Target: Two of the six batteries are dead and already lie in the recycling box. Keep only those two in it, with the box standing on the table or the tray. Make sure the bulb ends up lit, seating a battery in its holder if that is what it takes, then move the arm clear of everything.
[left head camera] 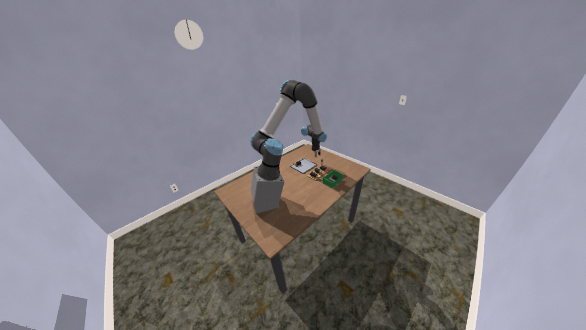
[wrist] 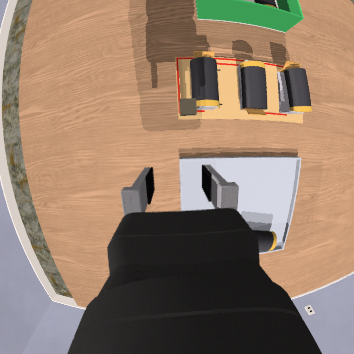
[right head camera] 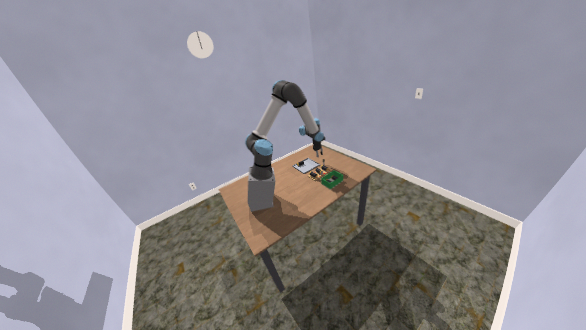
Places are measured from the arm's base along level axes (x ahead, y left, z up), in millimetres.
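Where they show: gripper, fingertip midpoint: (left head camera: 317, 156) (wrist: 177, 177) (right head camera: 319, 155); arm's base, link origin: (left head camera: 268, 173) (right head camera: 261, 173).
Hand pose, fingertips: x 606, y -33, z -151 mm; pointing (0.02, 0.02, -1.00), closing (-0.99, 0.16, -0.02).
Each offset is from my fingertips to the top centre of the thing. "*": to the spot under its first point. Level surfaces: height alone.
My gripper (left head camera: 318, 154) (right head camera: 319, 154) (wrist: 177, 177) is open and empty, above the table and the left edge of the pale tray @[dx -87, dy +105, dz -89 mm] (left head camera: 306, 167) (right head camera: 307, 167) (wrist: 260, 185). One dark battery @[dx -107, dy +159, dz -63 mm] (left head camera: 298, 163) (right head camera: 301, 163) (wrist: 267, 241) lies in a tray corner, partly hidden by my gripper body in the wrist view. Three batteries @[dx -55, dy -93, dz -55 mm] (wrist: 204, 82) @[dx -121, dy -82, dz -53 mm] (wrist: 253, 86) @[dx -193, dy -72, dz -50 mm] (wrist: 298, 89) lie side by side on the tan circuit board @[* dx -89, dy -67, dz -91 mm] (wrist: 229, 100). A small grey-brown square part @[* dx -23, dy -61, dz -8 mm] (wrist: 188, 106) is at the board's corner; whether a bulb is lit I cannot tell. The green box @[dx -158, dy -243, dz -41 mm] (left head camera: 329, 183) (right head camera: 331, 185) (wrist: 250, 21) stands on the table and holds dark batteries, cut off in the wrist view.
The wooden table @[dz -100 mm] (left head camera: 300, 210) (right head camera: 290, 205) (wrist: 90, 125) carries the robot's grey base (left head camera: 267, 194) (right head camera: 261, 192). A thin upright post @[* dx -20, dy -66, dz -40 mm] (left head camera: 322, 163) (right head camera: 324, 162) stands by the board, near and below the gripper. The box is beyond the board from the tray.
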